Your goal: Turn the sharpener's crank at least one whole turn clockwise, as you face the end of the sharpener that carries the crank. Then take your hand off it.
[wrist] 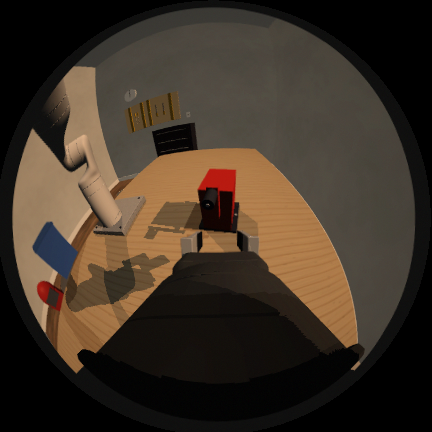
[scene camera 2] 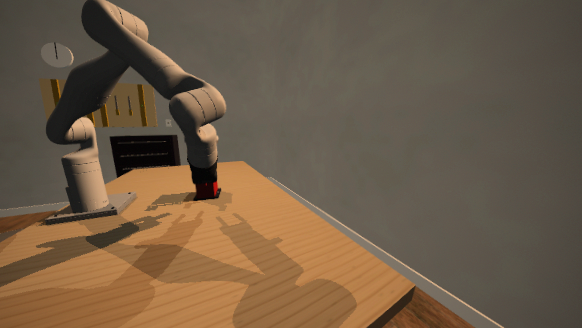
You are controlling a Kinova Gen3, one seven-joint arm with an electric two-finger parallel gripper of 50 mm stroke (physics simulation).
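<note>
The red sharpener [scene camera 2: 206,190] [wrist: 227,204] stands upright on its black base on the wooden table. In the wrist view, the crank's black knob [wrist: 209,198] shows end-on at the upper left of the sharpener's near face; the rest of the crank is hard to make out. My gripper [scene camera 2: 204,174] [wrist: 219,238] is open and empty. In the wrist view its two fingers show below the sharpener's base in the picture, apart from the knob. In the scene view the gripper's dark body covers the sharpener's upper part, and the fingertips and crank cannot be made out.
The arm's grey base plate [scene camera 2: 125,203] [wrist: 133,212] sits on the table [scene camera 2: 320,250] [wrist: 285,210] left of the sharpener. A dark drawer cabinet [scene camera 2: 145,145] [wrist: 175,139] stands beyond the table's far edge. A blue object [wrist: 56,251] and a red object [wrist: 45,291] show at the far left.
</note>
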